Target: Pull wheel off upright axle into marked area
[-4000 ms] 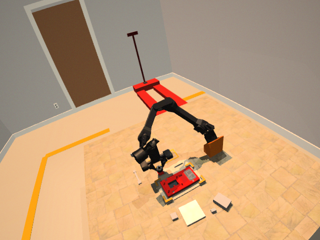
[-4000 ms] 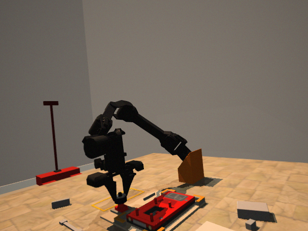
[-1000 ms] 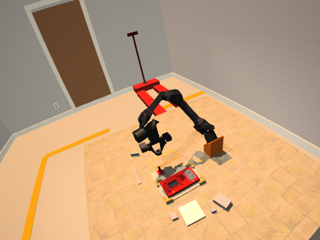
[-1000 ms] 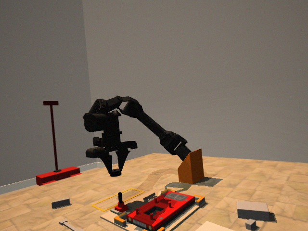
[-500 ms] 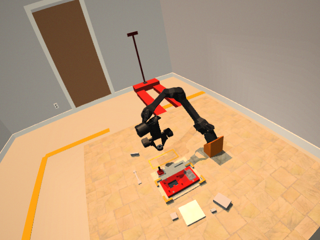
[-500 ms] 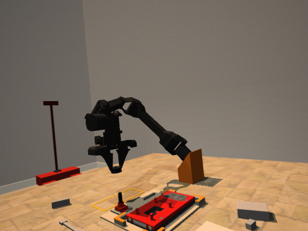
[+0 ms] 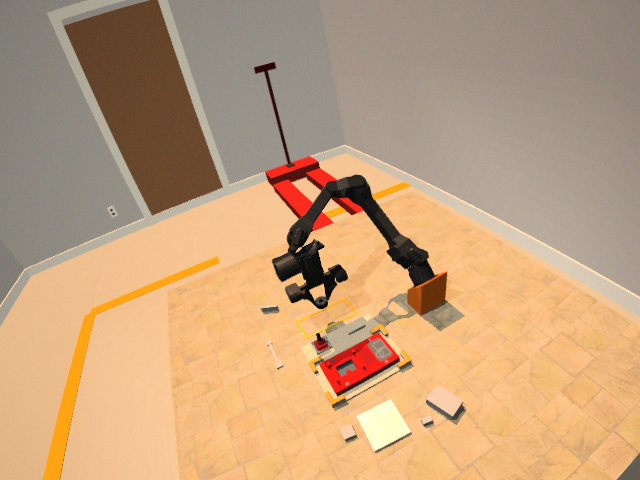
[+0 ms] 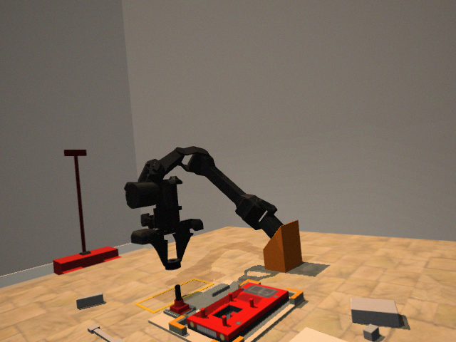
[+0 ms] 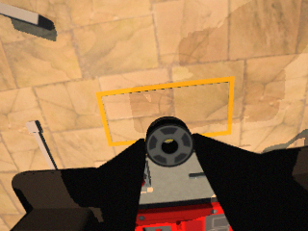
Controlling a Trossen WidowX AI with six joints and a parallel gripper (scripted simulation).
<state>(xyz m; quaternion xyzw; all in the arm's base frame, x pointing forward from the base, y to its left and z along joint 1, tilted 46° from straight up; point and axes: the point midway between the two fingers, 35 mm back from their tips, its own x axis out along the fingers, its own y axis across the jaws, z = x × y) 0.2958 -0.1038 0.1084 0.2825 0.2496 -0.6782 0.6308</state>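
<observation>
My gripper tip is 90 mm to the right of the upright axle, 60 mm short of it and 40 mm above it. Also, from my gripper tip: wheel (right at my gripper tip); then cream square plate (400 mm to the left, 70 mm below, 50 mm ahead); then wrench (200 mm ahead, 70 mm below, 30 mm to the left).
</observation>
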